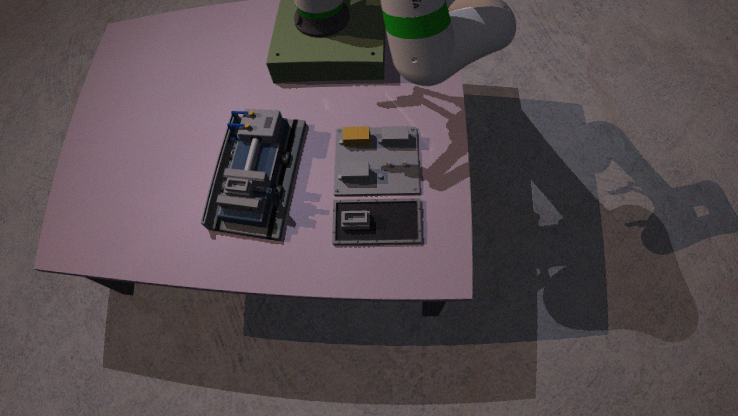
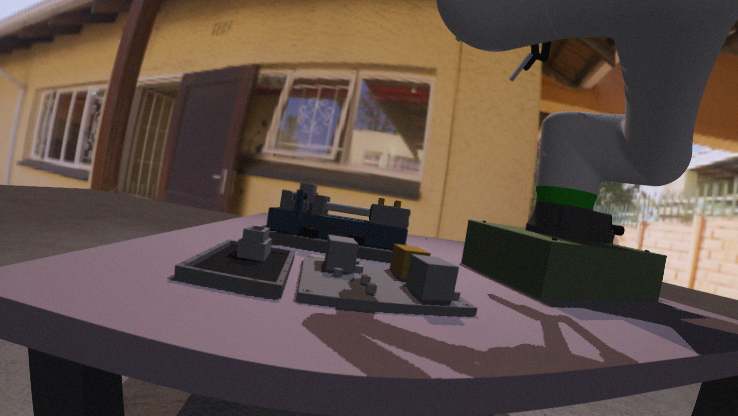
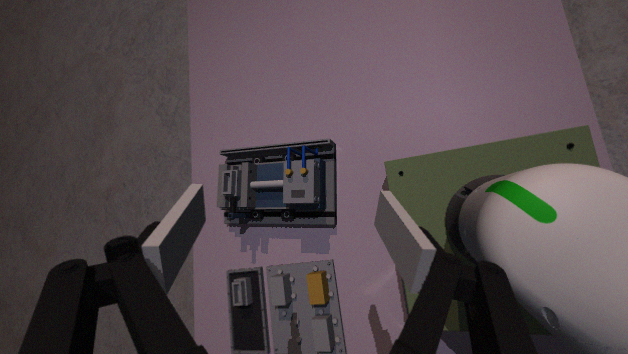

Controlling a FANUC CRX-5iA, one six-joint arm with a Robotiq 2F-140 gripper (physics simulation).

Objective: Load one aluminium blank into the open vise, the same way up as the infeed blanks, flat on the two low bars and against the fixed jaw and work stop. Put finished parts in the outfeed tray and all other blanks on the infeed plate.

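Where they show: gripper, fingertip midpoint: (image 2: 484, 59) (image 3: 293, 205); arm's base at its link origin: (image 1: 322, 17) (image 2: 559, 235).
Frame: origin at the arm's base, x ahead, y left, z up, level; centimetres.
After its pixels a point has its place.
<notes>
The vise (image 1: 264, 122) @(x 34.6, y -6.4, z 0.5 cm) (image 2: 335, 222) @(x 44.2, y -2.5, z -3.9 cm) (image 3: 295, 185) @(x 35.1, y -7.2, z 0.5 cm) holds a grey part with a rectangular pocket on top (image 1: 236, 191) @(x 52.5, y -8.3, z 1.6 cm) (image 2: 308, 191) @(x 50.5, y -5.4, z 0.9 cm) (image 3: 234, 181) @(x 49.8, y -8.6, z 1.3 cm) between its jaws; its bars and any jaw gap are hidden. Two plain grey blanks, one (image 1: 355, 169) @(x 41.8, y 15.5, z -4.7 cm) (image 2: 341, 253) @(x 41.4, y 18.4, z -6.1 cm) (image 3: 280, 290) @(x 40.9, y 15.2, z -4.7 cm) nearer the tray and one (image 1: 395, 135) @(x 32.3, y 23.2, z -4.7 cm) (image 2: 431, 279) @(x 32.2, y 26.1, z -6.2 cm) (image 3: 322, 334) @(x 31.1, y 22.8, z -4.7 cm) at a far corner, stand on the infeed plate (image 1: 403, 187) @(x 43.3, y 26.3, z -8.3 cm) (image 2: 315, 284) @(x 43.1, y 26.3, z -8.3 cm) (image 3: 300, 270) @(x 37.7, y 11.4, z -8.3 cm). A pocketed part (image 1: 355, 225) @(x 54.0, y 17.3, z -6.4 cm) (image 2: 254, 249) @(x 51.7, y 19.9, z -7.2 cm) (image 3: 247, 290) @(x 50.9, y 16.6, z -6.9 cm) lies in the outfeed tray (image 1: 378, 241) @(x 56.5, y 22.5, z -7.9 cm) (image 2: 227, 283) @(x 50.4, y 30.9, z -8.6 cm) (image 3: 265, 310) @(x 46.8, y 21.2, z -8.6 cm). My gripper (image 3: 293, 205) @(x 20.1, y -1.6, z 33.0 cm) is wide open and empty, high above the table.
An orange block (image 1: 356, 135) @(x 33.4, y 14.4, z -4.7 cm) (image 2: 408, 260) @(x 33.3, y 17.3, z -5.9 cm) (image 3: 317, 288) @(x 32.2, y 14.0, z -4.7 cm) stands on the infeed plate beside the far grey blank. Small pins stand on the plate. Blue hoses (image 1: 237, 124) @(x 36.3, y -12.5, z 1.9 cm) (image 3: 296, 155) rise at the vise. The green robot base (image 1: 325, 71) @(x 15.4, y 3.6, z -4.8 cm) (image 2: 578, 273) @(x 7.4, y 17.4, z -5.1 cm) (image 3: 430, 175) @(x 9.3, y -7.9, z 0.3 cm) stands behind.
</notes>
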